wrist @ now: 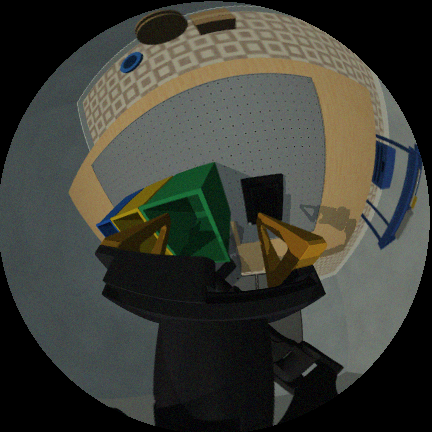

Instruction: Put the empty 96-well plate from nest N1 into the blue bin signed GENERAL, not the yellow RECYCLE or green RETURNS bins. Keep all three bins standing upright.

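Frame: origin at the arm's base, x ahead, y left, z up, level; metres.
Where they show: gripper, fingertip midpoint: (213,217).
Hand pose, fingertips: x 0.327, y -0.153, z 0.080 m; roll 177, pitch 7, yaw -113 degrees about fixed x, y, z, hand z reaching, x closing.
After its pixels a point has its place.
My gripper (213,217) @(x 0.327, y -0.153, z 0.080 m) is open, with its two orange fingers wide apart and no object held between them. The green bin (185,180) @(x 0.345, y -0.082, z -0.043 m) stands beyond and partly between the fingers, its open top facing the camera. The yellow bin (150,192) @(x 0.355, y 0.021, z -0.048 m) stands left of it, partly behind the left finger. The blue bin (120,209) @(x 0.363, y 0.134, z -0.020 m) is farthest left; the left finger and gripper body hide much of it. All three look upright. A black rectangular block (262,197) @(x 0.203, y -0.223, z -0.131 m) lies on the grey board right of the green bin. I cannot tell whether it is a nest or a plate. No bin sign is readable.
The perforated grey board (225,115) @(x 0.443, y -0.202, z -0.149 m) lies on the wooden table (350,115) @(x 0.407, y -0.634, z -0.162 m). A blue chair-like frame (413,175) stands beyond the right edge. A round brown stool (162,27), a wooden box (212,17) and a small blue round object (131,62) are at the far side.
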